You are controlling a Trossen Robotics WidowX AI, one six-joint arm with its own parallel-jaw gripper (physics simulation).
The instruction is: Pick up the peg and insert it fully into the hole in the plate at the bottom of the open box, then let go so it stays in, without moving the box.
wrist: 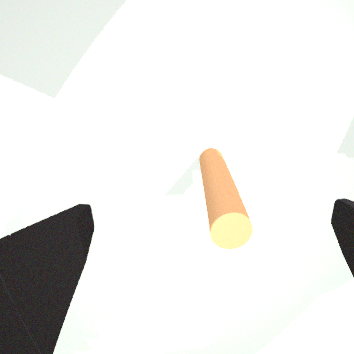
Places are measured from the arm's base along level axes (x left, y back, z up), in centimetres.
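Where they show: gripper, fingertip midpoint: (pixel 217 215).
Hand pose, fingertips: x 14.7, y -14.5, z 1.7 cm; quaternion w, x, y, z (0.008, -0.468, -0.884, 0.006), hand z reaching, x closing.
Observation:
After its pixels a point has its place.
An orange-brown round peg (pixel 222 195) @[z 1.3, x 14.1, y -14.6 cm] with a pale yellow end face stands upright on the white surface, seen from above at a slant. Its top end is near the camera and its far end shows higher in the view. My gripper (pixel 217 215) @[z 1.7, x 14.7, y -14.5 cm] is wide open, with one black finger at the left and the other at the right edge. The peg's top shows between the two fingertips, a little right of the middle, with a wide gap on each side and no finger touching it. The box, the plate and the hole do not show in this view.
The white table surface (pixel 150 125) @[z -5.3, x 14.8, y -18.1 cm] is very bright and shows little detail. A pale grey-green shadow lies at the upper left, a smaller one at the right edge. A small shadow lies beside the peg's far end.

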